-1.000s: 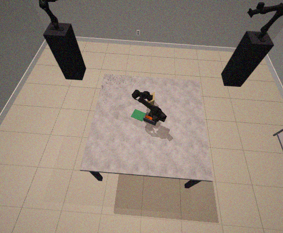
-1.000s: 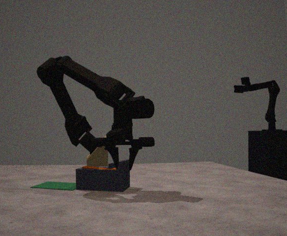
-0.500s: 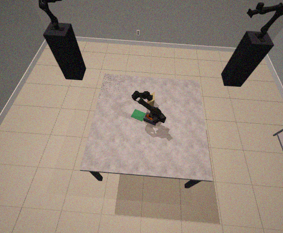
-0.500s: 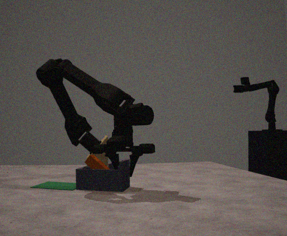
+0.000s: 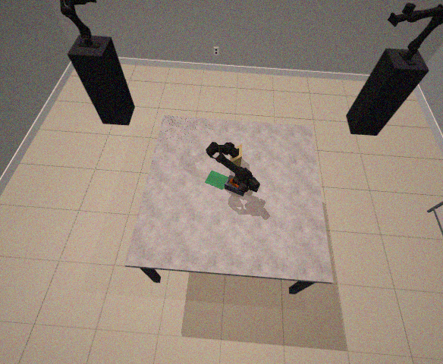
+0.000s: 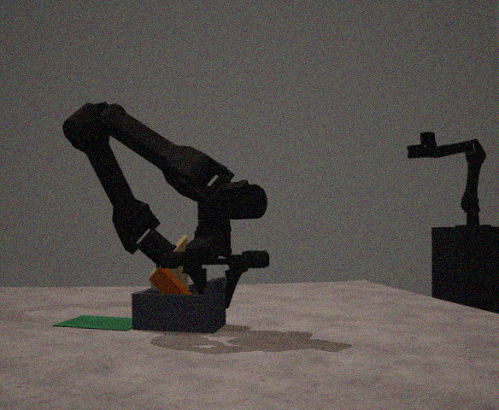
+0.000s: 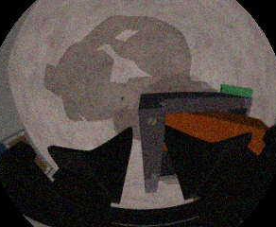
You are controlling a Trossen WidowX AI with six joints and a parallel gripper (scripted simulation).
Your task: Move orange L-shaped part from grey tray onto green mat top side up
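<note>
My gripper tip is now 5 cm to the left of the orange L-shaped part, 3 cm past it and 1 cm below it. Round my gripper tip: green mat: 21 cm to the right, 9 cm behind, 5 cm below.
</note>
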